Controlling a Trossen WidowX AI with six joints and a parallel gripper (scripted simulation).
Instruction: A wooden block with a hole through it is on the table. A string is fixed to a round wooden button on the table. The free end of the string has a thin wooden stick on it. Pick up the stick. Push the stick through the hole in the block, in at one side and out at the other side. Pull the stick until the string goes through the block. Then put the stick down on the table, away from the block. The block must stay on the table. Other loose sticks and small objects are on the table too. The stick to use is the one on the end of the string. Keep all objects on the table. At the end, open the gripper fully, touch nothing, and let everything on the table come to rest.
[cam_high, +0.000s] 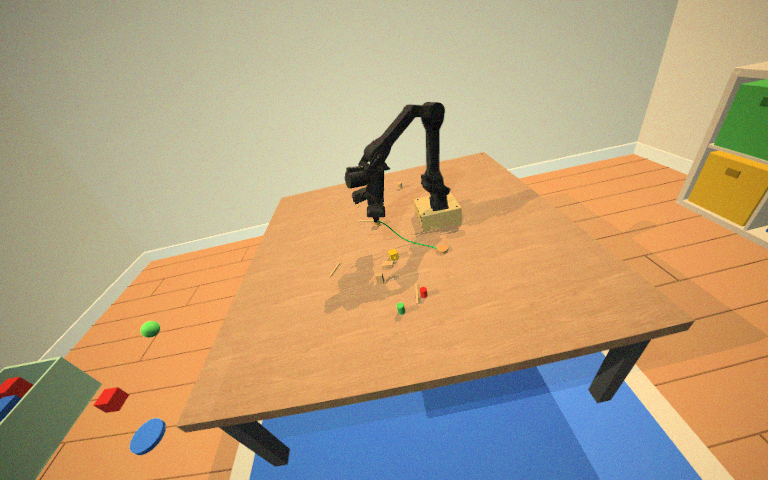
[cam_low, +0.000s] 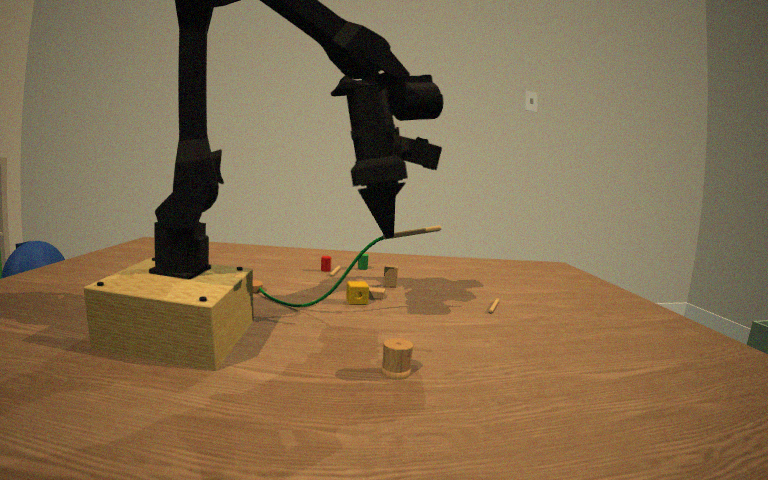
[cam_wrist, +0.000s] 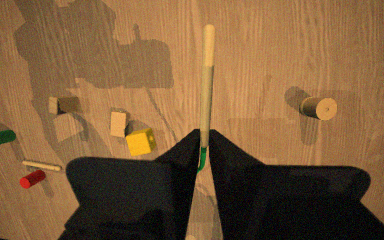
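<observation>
Right now my gripper tip is 2 cm short of the wooden cylinder, 16 cm to the left of it and 10 cm above it. The rest, counted from my gripper tip: yellow block: 5 cm behind, 9 cm to the left, 10 cm below; then plain block: 2 cm behind, 12 cm to the left, 11 cm below; then thin wooden stick: 1 cm ahead, 1 cm above.
</observation>
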